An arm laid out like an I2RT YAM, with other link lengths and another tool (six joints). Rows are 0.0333 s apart.
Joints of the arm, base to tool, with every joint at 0 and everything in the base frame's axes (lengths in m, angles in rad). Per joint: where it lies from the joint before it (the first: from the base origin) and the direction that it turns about. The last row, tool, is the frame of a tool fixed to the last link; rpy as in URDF.
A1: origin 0 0 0.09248 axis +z
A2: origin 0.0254 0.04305 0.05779 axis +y
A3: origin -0.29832 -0.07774 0 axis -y
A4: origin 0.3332 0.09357 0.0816 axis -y
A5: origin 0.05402 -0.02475 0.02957 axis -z
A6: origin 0.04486 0 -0.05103 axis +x
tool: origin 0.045 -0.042 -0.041 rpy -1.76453 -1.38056 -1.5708
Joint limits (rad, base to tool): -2.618..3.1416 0..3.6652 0..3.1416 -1.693..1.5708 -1.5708..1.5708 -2.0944..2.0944
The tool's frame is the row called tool.
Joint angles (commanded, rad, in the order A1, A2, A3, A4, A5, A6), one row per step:
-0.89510 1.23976 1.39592 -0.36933 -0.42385 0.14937
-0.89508 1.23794 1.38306 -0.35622 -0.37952 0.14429
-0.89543 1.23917 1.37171 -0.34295 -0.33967 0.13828
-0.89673 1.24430 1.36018 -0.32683 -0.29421 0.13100
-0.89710 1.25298 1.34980 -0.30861 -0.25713 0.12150
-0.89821 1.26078 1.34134 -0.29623 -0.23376 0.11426
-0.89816 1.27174 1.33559 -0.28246 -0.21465 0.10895
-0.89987 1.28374 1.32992 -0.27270 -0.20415 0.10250
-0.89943 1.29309 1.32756 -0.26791 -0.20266 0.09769
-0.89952 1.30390 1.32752 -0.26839 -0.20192 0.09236
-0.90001 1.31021 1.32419 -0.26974 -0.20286 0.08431
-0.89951 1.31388 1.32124 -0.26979 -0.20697 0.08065
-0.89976 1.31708 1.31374 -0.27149 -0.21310 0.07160
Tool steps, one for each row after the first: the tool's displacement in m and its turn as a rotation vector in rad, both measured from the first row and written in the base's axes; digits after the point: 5 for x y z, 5 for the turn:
-0.00265 -0.00388 -0.00327 -0.01186 0.00831 -0.04233
-0.00466 -0.00816 -0.00686 -0.02274 0.01735 -0.08046
-0.00664 -0.01403 -0.01148 -0.03433 0.02902 -0.12474
-0.00712 -0.02005 -0.01653 -0.04637 0.04085 -0.15941
-0.00730 -0.02464 -0.02129 -0.05247 0.05147 -0.18174
-0.00617 -0.02935 -0.02590 -0.05711 0.05980 -0.19914
-0.00499 -0.03400 -0.03144 -0.05801 0.07078 -0.20940
-0.00317 -0.03658 -0.03526 -0.05721 0.07847 -0.20906
-0.00154 -0.03918 -0.03926 -0.05358 0.08940 -0.20816
-0.00083 -0.04081 -0.04310 -0.05218 0.10120 -0.20536
0.00018 -0.04139 -0.04577 -0.04989 0.10692 -0.19968
0.00077 -0.04197 -0.05038 -0.04759 0.11900 -0.19119

